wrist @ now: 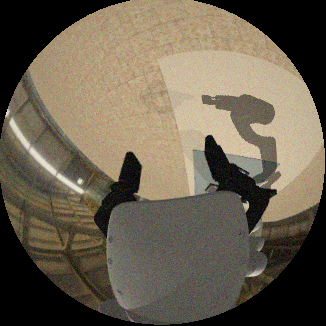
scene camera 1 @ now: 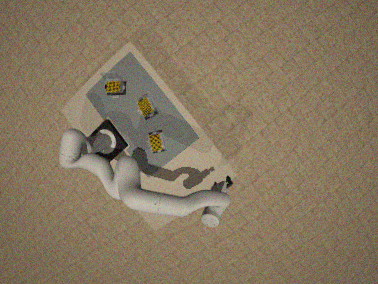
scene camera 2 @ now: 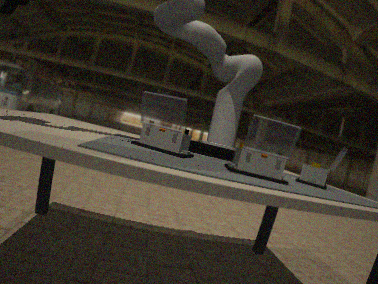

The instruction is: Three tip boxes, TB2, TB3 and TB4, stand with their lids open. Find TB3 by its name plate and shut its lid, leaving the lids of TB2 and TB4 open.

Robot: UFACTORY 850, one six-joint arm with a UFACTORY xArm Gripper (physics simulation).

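Note:
Three pale tip boxes with yellow tops and black bases stand apart, and their clear lids are raised. One box [scene camera 1: 156, 142] [scene camera 2: 161, 138] is nearest the arm's outstretched end, another box [scene camera 1: 145, 107] [scene camera 2: 261, 163] is in the middle, and a third box [scene camera 1: 115, 87] [scene camera 2: 314, 175] is at the far end. The lids [scene camera 2: 164, 107] [scene camera 2: 274, 135] [scene camera 2: 339, 159] all stand open. The name plates are too small and grainy to read, so I cannot tell which box is TB3. My gripper [scene camera 1: 228, 181] [wrist: 169, 151] is open and empty, high by the table's right corner, away from the boxes.
The boxes stand on a blue-grey mat [scene camera 1: 175, 131] [scene camera 2: 210, 172] on a pale table [scene camera 1: 150, 220] [scene camera 2: 75, 155]. The arm's black base plate [scene camera 1: 120, 143] is beside the mat. The arm reaches along the table's lower side, and its shadow falls across table and mat.

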